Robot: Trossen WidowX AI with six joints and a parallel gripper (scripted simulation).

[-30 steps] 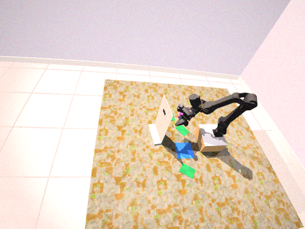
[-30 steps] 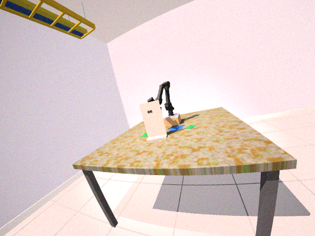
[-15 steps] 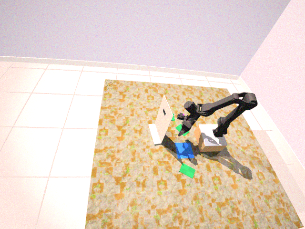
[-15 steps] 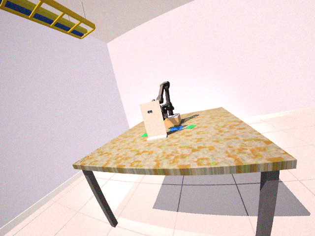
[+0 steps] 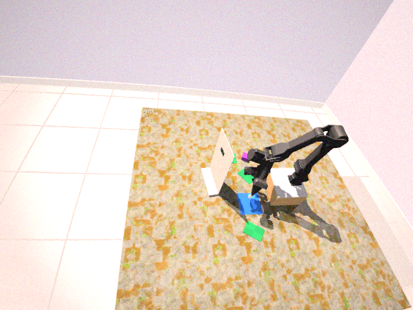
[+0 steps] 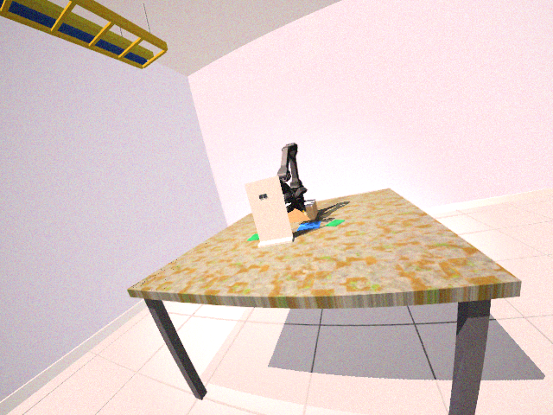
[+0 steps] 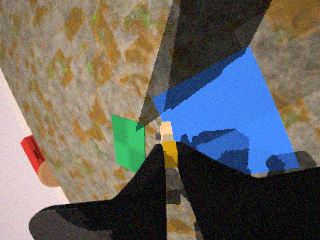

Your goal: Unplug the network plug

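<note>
The blue marked square is 90 mm below my gripper tip and 20 mm behind it. From my gripper tip the other things lie so: yellowish plug right at my gripper tip; then cream panel 160 mm ahead, 150 mm to the right, 50 mm above.
</note>
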